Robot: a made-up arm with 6 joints.
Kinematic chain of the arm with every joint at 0, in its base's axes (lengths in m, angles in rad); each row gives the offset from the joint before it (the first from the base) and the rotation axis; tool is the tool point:
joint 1: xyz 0 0 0.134 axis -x
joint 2: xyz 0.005 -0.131 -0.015 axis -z
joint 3: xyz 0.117 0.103 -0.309 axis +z
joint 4: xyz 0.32 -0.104 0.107 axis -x
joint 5: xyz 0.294 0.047 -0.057 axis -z
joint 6: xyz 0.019 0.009 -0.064 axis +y
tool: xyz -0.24 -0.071 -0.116
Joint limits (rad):
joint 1: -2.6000..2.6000
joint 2: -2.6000..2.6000
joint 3: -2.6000..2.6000
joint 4: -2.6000..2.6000
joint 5: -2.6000..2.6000
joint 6: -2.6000..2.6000
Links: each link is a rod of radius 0.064 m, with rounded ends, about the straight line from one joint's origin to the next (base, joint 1, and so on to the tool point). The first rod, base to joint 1, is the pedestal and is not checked.
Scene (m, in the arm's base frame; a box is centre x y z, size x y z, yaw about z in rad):
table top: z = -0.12
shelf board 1: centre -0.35 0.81 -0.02 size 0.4 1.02 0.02 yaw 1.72
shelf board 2: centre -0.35 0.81 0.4 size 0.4 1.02 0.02 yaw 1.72
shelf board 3: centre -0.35 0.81 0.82 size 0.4 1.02 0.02 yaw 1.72
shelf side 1: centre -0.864 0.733 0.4 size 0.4 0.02 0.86 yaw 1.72
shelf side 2: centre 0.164 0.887 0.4 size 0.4 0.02 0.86 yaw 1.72
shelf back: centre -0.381 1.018 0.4 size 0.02 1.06 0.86 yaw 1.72
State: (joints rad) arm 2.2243 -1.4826 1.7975 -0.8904 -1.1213 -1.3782
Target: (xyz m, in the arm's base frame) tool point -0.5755 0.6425 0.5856
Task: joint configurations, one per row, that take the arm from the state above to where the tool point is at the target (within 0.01 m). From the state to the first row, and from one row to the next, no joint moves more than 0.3 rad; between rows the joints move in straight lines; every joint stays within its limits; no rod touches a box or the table.
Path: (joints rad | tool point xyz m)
1: 2.3495 -1.6970 1.7907 -1.0830 -1.0650 -1.5816 | -0.7089 0.1903 0.7032
2: 2.4748 -1.9114 1.7839 -1.2757 -1.0088 -1.7850 | -0.6435 0.4404 0.6733
3: 2.6000 -2.1258 1.7771 -1.4683 -0.9525 -1.9884 | -0.5755 0.6425 0.5856

